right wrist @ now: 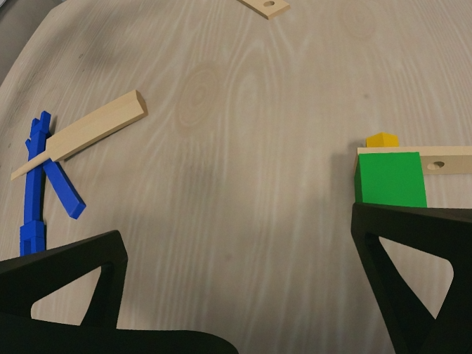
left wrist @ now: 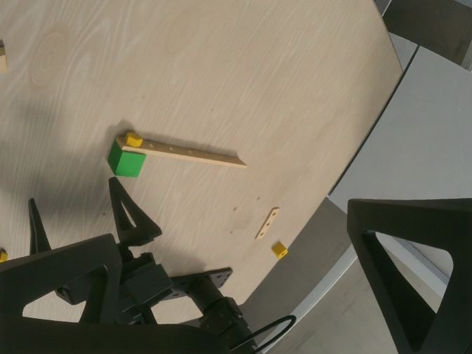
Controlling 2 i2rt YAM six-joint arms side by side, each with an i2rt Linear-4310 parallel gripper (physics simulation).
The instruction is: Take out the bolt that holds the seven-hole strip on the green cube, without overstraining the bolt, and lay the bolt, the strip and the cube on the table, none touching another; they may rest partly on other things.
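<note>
The green cube (left wrist: 131, 164) (right wrist: 392, 180) sits on the table with the seven-hole strip (left wrist: 207, 156) (right wrist: 457, 164) against one side, at one end of the strip. The bolt's yellow head (left wrist: 133, 139) (right wrist: 382, 140) shows on the strip's far side from the cube; its shaft is hidden. My right gripper (right wrist: 236, 233) (left wrist: 72, 187) is open and empty, and one fingertip appears close to the cube, overlapping its lower edge in the right wrist view. My left gripper (left wrist: 230, 234) is open and empty, with the cube and strip beyond its fingertips.
A short three-hole strip (left wrist: 271, 219) and a yellow block (left wrist: 277, 247) lie near the table edge. A blue tool (right wrist: 34, 192), a blue bar (right wrist: 65, 192) and a wooden piece (right wrist: 97, 125) lie together at left. Another strip (right wrist: 256, 6) shows at the top. The right arm stands below the cube in the left wrist view.
</note>
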